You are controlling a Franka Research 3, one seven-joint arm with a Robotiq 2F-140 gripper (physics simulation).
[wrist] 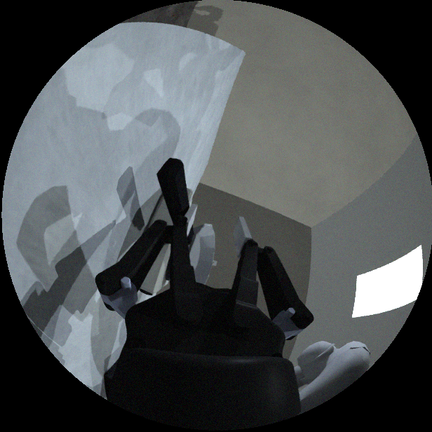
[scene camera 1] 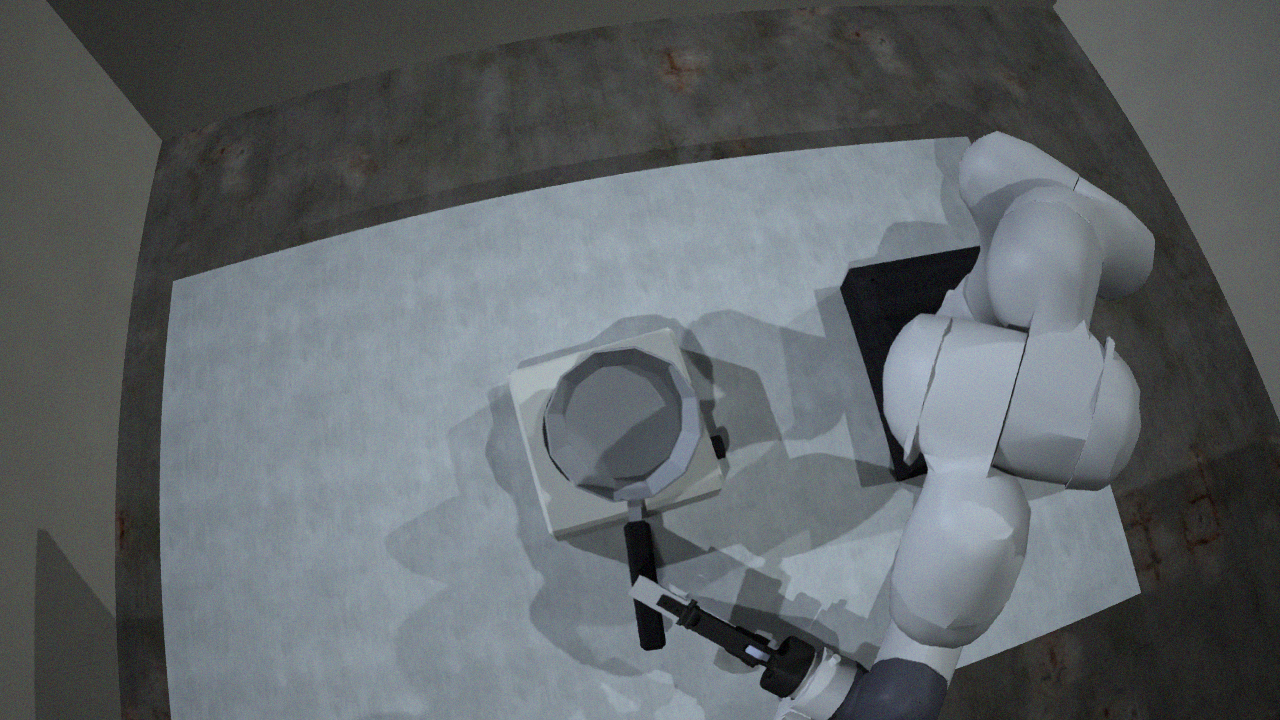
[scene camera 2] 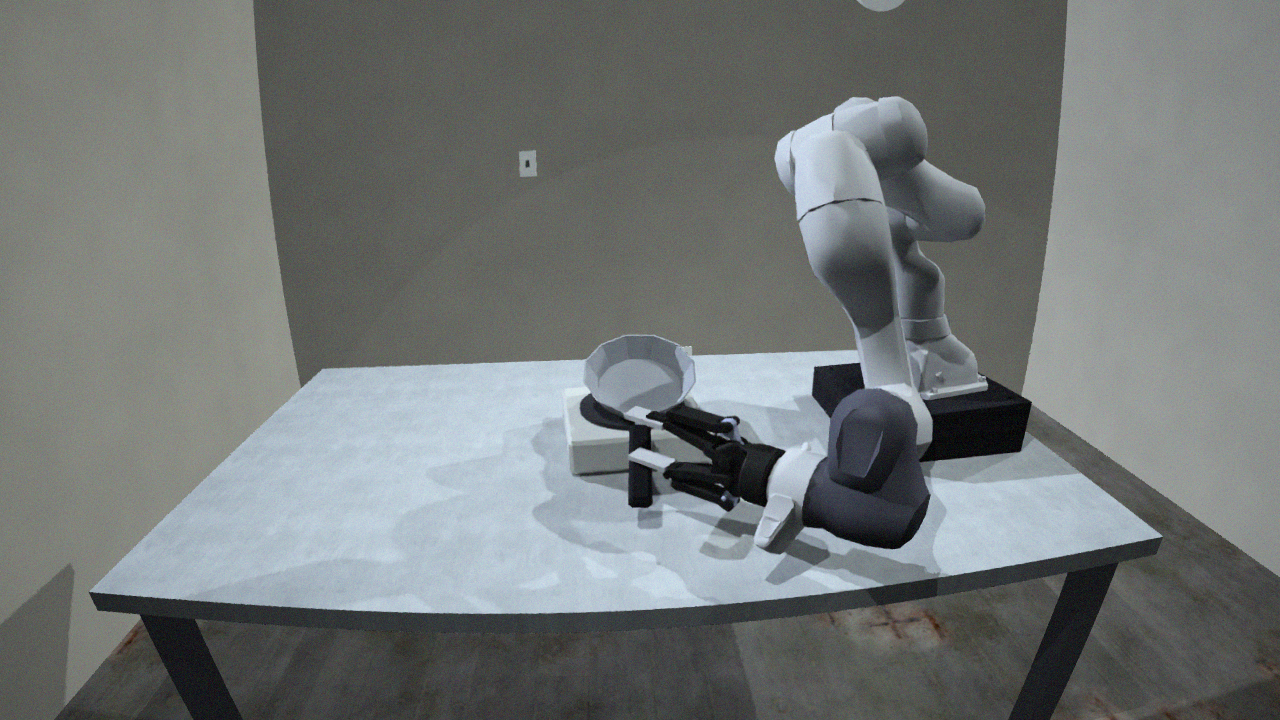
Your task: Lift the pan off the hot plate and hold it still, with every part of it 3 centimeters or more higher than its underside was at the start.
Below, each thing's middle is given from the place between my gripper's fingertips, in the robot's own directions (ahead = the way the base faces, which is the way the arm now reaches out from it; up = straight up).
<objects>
Right now my hand is 20 mm past the grey pan (scene camera 1: 623, 424), 100 mm to the left of it and 10 mm above it. Also, from my hand: cream hot plate (scene camera 1: 569, 512): 10 mm behind, 220 mm to the right, 90 mm below.
</objects>
